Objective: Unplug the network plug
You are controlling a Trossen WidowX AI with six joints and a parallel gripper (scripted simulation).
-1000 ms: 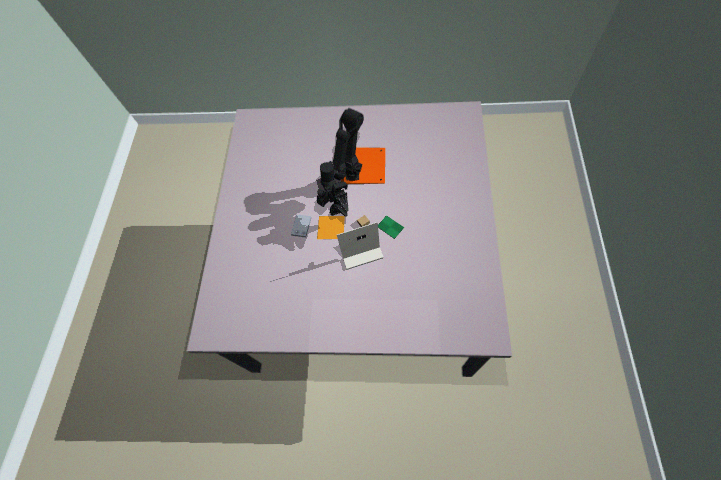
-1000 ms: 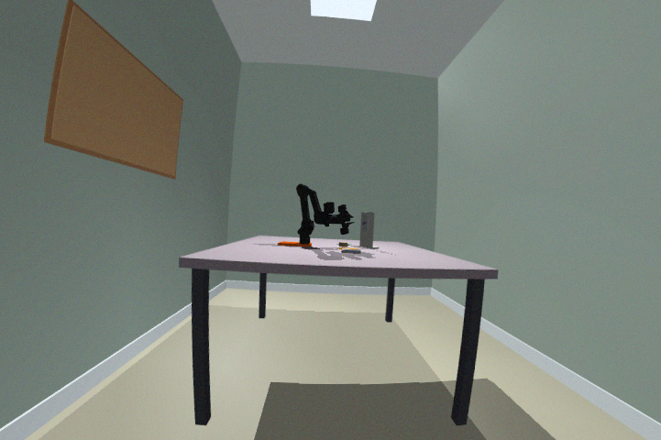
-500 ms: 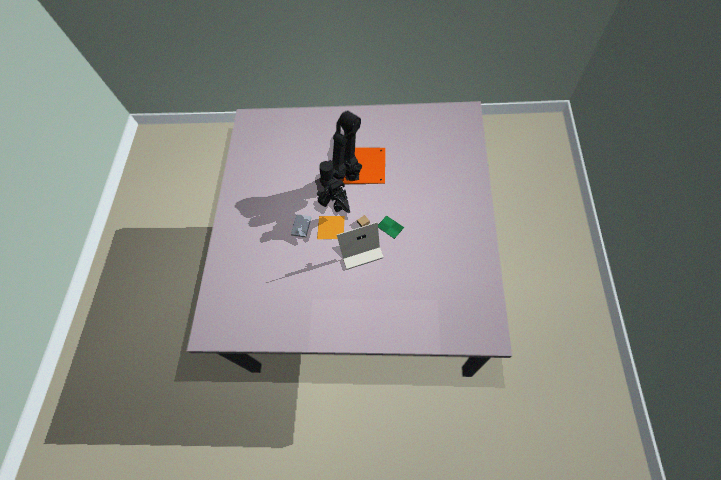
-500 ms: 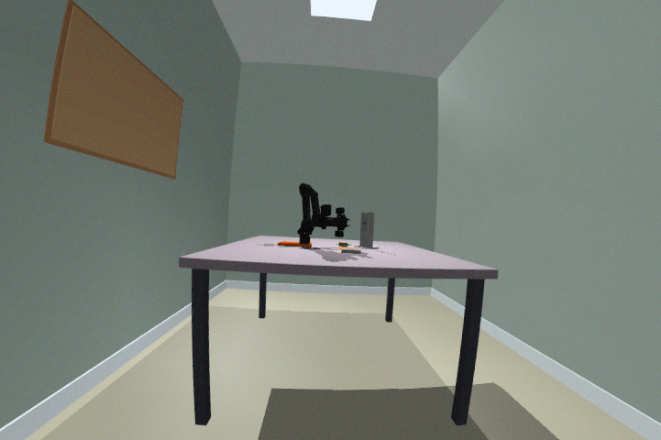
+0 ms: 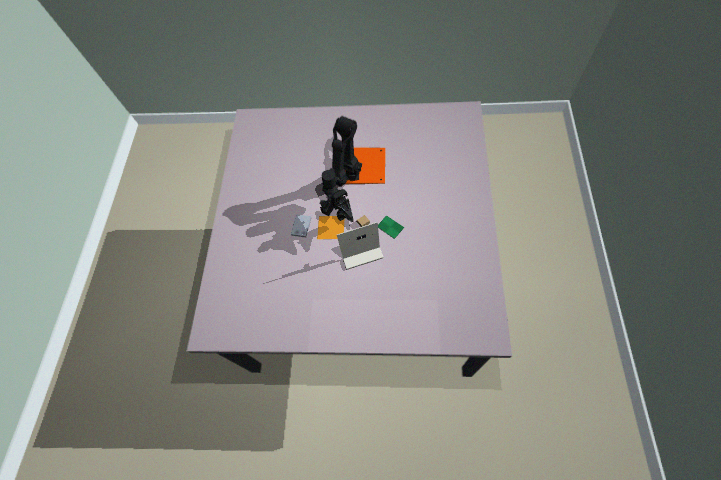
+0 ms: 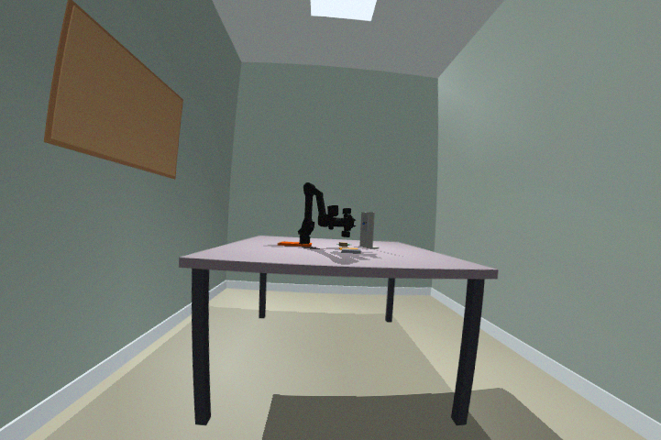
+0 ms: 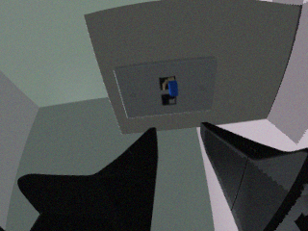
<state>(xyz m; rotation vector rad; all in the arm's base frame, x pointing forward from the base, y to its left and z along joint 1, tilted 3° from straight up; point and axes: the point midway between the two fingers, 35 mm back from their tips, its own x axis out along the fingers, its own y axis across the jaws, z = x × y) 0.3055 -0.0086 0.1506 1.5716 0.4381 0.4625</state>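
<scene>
My gripper tip is now 70 mm short of the blue network plug and 20 mm to the right of it. Also, from my gripper tip: grey upright panel (90 mm ahead, 60 mm below, 30 mm to the left); then orange marked square (160 mm below, 110 mm to the right, 50 mm behind); then small tan block (150 mm below, 70 mm behind, 40 mm to the left).
</scene>
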